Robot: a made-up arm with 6 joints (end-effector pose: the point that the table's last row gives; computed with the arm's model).
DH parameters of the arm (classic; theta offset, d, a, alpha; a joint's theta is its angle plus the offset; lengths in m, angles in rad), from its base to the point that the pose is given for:
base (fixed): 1.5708 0.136 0 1.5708
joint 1: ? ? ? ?
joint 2: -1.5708 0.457 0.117 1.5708
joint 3: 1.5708 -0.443 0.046 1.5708
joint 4: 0 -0.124 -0.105 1.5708
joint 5: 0 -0.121 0.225 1.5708
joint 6: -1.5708 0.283 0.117 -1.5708
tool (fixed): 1.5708 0.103 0 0
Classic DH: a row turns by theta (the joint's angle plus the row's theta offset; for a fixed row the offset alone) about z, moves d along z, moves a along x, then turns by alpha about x.
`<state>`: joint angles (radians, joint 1 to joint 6).
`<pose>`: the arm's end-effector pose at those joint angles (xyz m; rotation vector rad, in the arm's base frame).
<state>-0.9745 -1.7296 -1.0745 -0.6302 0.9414 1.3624</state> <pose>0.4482 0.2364 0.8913 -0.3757 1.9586 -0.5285</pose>
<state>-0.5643 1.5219 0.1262 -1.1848 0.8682 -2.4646</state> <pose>-0.6431 0.2346 0.7168 0.5764 0.6915 0.2899</pose>
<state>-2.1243 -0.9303 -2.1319 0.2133 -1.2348 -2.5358</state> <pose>0.2693 0.5928 -0.5516 0.7413 -1.4012 0.1299</pose>
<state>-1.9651 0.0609 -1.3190 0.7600 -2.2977 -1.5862</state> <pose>-0.3783 0.1354 -0.5157 -0.4909 -0.5125 1.0677</pose>
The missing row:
joint 1: 0 -0.083 0.018 -1.5708
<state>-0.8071 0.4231 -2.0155 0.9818 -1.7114 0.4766</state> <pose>-0.3737 1.1899 0.3570 -1.5734 0.1315 -0.6139</pose>
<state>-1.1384 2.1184 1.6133 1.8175 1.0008 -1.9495</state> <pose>-0.5035 0.2729 0.1494 -0.2281 -2.1906 0.1602</pose>
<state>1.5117 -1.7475 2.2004 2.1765 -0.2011 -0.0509</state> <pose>0.2617 -0.2602 -0.4889 1.1152 -1.7266 -0.4106</pose>
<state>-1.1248 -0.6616 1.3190 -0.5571 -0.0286 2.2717</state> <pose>0.1520 0.3081 -0.2958 1.4629 0.4860 1.4753</pose>
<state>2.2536 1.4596 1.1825 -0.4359 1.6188 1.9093</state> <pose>-0.6036 -0.6042 -0.2373 -0.0411 -1.0063 -0.2446</pose>
